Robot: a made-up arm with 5 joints.
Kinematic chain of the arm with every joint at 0, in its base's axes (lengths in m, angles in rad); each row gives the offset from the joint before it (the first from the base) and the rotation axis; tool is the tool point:
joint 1: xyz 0 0 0.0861 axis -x
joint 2: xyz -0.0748 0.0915 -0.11 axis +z
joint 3: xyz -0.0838 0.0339 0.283 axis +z
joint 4: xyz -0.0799 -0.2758 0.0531 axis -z
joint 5: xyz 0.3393 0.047 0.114 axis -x
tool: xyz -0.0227 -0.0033 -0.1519
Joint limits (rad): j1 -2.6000..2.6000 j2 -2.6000..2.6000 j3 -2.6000..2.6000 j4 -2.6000..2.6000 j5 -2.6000..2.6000
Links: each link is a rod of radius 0.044 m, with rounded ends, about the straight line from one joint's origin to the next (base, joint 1, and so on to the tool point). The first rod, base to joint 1, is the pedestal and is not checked.
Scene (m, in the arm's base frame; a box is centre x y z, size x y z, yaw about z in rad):
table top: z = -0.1
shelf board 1: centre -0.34 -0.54 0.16 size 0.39 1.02 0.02 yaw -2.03
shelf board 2: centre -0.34 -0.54 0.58 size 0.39 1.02 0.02 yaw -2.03
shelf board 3: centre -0.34 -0.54 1 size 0.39 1.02 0.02 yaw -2.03
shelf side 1: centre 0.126 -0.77 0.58 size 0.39 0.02 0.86 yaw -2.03
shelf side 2: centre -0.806 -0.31 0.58 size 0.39 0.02 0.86 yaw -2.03
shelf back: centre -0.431 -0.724 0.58 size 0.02 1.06 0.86 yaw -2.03
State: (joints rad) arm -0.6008 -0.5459 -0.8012 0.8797 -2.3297
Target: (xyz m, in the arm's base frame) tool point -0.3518 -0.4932 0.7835
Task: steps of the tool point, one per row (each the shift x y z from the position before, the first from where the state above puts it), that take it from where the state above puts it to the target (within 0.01 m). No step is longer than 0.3 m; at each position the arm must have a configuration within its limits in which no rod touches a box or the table.
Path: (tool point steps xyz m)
1: 0.0336 0.0550 0.0110
2: 0.0320 0.0604 0.0031
3: 0.0291 0.0634 -0.0041
4: 0.0256 0.0645 -0.0100
5: -0.0910 0.0637 0.0922
6: 0.0474 0.0222 0.1803
7: 0.2130 -0.1122 0.1548
8: -0.0393 -0.0725 0.0298
9: -0.0408 -0.0808 0.0112
10: -0.0405 -0.0848 -0.0096
11: -0.0387 -0.0840 -0.0314

